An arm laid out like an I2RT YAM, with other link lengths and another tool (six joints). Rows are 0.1 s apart.
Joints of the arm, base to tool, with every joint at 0 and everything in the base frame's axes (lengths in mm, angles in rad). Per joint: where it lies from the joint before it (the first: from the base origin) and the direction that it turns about. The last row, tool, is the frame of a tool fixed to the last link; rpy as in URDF.
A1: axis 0 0 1 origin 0 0 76.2
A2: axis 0 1 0 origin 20 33.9 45.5
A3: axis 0 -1 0 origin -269.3 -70.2 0
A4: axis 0 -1 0 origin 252.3 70.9 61.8
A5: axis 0 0 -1 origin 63.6 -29.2 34.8
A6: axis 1 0 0 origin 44.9 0 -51
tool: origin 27 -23 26 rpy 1.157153 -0.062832 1.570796
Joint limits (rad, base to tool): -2.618..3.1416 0..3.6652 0..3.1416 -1.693..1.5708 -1.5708..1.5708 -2.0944..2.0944
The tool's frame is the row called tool.
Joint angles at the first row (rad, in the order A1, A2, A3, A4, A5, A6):
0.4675 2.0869 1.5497 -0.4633 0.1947 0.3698
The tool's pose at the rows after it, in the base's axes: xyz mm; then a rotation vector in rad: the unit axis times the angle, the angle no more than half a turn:
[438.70 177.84 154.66 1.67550 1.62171 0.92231]
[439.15 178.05 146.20 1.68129 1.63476 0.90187]
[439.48 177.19 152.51 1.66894 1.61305 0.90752]
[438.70 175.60 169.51 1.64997 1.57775 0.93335]
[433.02 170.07 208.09 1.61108 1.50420 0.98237]
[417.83 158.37 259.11 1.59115 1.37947 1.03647]
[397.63 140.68 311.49 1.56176 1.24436 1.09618]
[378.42 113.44 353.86 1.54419 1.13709 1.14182]
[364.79 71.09 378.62 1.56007 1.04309 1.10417]
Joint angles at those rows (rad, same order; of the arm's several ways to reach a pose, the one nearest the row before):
0.4671 2.1250 1.5498 -0.4641 0.1947 0.3691
0.4671 2.1437 1.5497 -0.4644 0.1951 0.3687
0.4675 2.1323 1.5505 -0.4602 0.2119 0.3698
0.4675 2.0976 1.5528 -0.4610 0.2287 0.3702
0.4671 2.0136 1.5544 -0.4729 0.2642 0.3698
0.4671 1.8942 1.5543 -0.5033 0.3164 0.4011
0.4587 1.7660 1.5543 -0.5278 0.3676 0.4206
0.4194 1.6505 1.5540 -0.5556 0.3782 0.4183
0.3283 1.5685 1.5539 -0.6082 0.3775 0.4080

